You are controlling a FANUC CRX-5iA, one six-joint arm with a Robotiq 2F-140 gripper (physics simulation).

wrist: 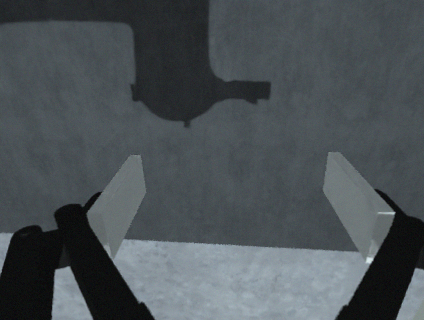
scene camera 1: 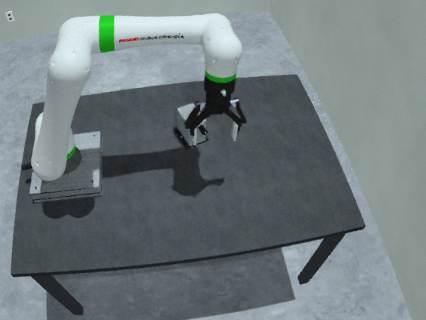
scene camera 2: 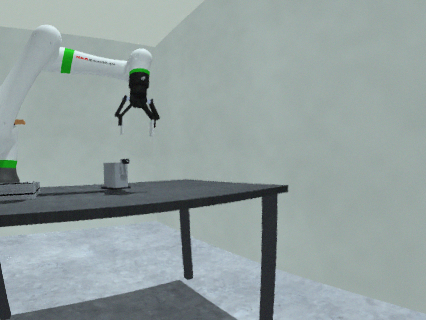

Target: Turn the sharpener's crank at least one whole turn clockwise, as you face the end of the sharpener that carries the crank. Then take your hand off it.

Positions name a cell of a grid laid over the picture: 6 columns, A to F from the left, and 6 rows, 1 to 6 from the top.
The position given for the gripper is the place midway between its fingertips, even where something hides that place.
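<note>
The gripper (scene camera 1: D3) is visible in scene camera 2 (scene camera 2: B3) as well as in the wrist view (wrist: D4). The scene also has a sharpener (scene camera 1: C3).
</note>
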